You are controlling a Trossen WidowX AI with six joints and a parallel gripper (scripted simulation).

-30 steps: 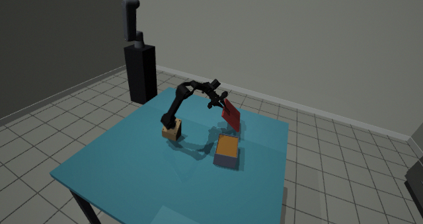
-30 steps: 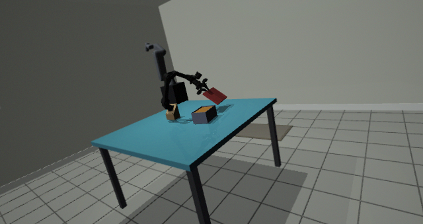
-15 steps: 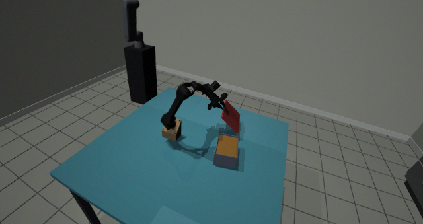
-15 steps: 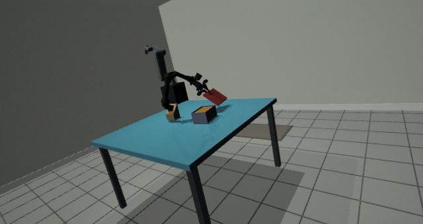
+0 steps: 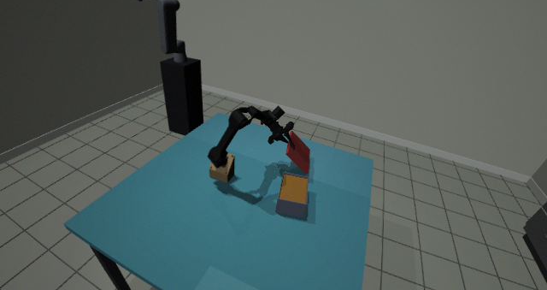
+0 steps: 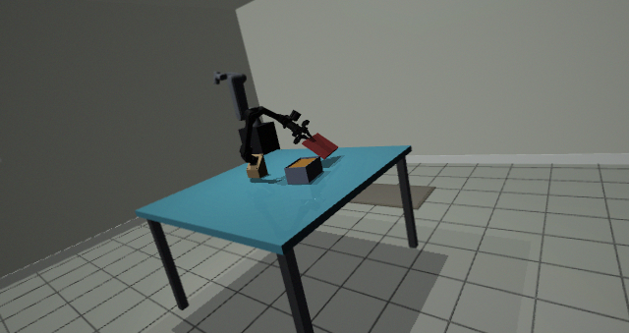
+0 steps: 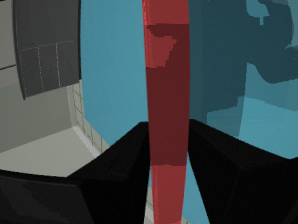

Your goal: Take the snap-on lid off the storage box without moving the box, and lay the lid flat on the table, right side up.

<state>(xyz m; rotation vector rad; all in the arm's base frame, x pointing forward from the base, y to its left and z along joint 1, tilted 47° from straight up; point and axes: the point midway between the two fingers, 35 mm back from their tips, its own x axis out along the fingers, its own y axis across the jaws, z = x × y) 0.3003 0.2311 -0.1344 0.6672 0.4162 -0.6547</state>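
My gripper tip is now 60 mm short of the lid, 10 mm to the right of it and 50 mm above it. From my gripper tip the other things lie so: storage box: 110 mm ahead, 280 mm to the right, 120 mm below.
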